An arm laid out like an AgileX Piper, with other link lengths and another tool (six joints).
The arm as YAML. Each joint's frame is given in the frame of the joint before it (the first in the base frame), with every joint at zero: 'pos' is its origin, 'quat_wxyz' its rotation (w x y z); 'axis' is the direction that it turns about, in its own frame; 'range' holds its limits. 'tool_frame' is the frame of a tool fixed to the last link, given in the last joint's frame.
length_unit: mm
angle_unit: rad
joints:
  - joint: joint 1
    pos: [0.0, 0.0, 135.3]
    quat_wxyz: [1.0, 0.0, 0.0, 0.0]
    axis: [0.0, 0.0, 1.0]
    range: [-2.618, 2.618]
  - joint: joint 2
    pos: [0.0, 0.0, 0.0]
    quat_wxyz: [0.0, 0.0, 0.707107, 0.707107]
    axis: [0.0, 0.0, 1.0]
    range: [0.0, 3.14]
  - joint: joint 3
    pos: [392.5, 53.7, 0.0]
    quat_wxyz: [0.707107, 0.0, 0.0, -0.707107]
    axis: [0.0, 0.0, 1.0]
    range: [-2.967, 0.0]
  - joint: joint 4
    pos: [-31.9, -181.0, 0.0]
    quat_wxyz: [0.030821, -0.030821, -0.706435, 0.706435]
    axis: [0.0, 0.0, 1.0]
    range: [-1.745, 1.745]
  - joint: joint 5
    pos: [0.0, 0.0, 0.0]
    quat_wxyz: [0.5, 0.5, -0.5, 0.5]
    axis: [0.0, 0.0, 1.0]
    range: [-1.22, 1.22]
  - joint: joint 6
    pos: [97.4, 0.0, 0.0]
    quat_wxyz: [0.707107, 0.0, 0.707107, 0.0]
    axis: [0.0, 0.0, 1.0]
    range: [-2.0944, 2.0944]
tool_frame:
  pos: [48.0, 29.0, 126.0]
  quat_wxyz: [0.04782, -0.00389, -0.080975, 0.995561]
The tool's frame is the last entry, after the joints.
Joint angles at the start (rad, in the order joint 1, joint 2, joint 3, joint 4, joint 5, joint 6):
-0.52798, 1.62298, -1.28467, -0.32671, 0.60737, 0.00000
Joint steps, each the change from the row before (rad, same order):
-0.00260, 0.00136, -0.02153, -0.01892, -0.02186, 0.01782
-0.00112, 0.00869, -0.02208, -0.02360, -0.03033, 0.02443
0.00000, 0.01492, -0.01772, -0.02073, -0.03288, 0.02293
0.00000, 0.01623, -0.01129, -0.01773, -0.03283, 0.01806
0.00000, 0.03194, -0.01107, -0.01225, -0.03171, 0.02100
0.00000, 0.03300, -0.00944, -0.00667, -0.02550, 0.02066
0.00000, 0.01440, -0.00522, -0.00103, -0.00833, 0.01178
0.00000, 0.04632, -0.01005, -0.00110, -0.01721, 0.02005
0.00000, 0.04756, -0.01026, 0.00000, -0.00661, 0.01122
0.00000, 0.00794, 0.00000, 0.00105, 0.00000, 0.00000
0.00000, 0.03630, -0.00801, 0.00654, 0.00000, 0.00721
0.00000, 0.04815, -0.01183, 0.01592, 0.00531, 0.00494
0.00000, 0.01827, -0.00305, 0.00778, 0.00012, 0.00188
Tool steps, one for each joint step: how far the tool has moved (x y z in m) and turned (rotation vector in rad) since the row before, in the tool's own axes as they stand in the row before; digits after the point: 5 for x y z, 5 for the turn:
-0.00659, 0.01096, 0.00015, -0.03837, -0.02215, 0.00423
-0.00572, 0.01204, 0.00363, -0.04125, -0.02118, 0.00449
-0.00314, 0.01012, 0.00686, -0.03496, -0.01376, 0.00349
-0.00135, 0.00753, 0.00791, -0.02812, -0.00769, 0.00038
0.00223, 0.00300, 0.01438, -0.01260, 0.00081, 0.00649
0.00365, 0.00003, 0.01454, -0.00391, 0.00417, 0.01130
0.00180, -0.00058, 0.00614, 0.00013, 0.00149, 0.00963
0.00651, -0.00623, 0.01921, 0.01644, 0.01026, 0.01482
0.00639, -0.00908, 0.01891, 0.02820, 0.01143, 0.00707
0.00131, -0.00234, 0.00312, 0.00745, 0.00293, 0.00016
0.00546, -0.00842, 0.01411, 0.02671, 0.00974, 0.01041
0.00764, -0.01234, 0.01831, 0.04005, 0.01399, 0.01634
0.00321, -0.00488, 0.00717, 0.01480, 0.00613, 0.00778

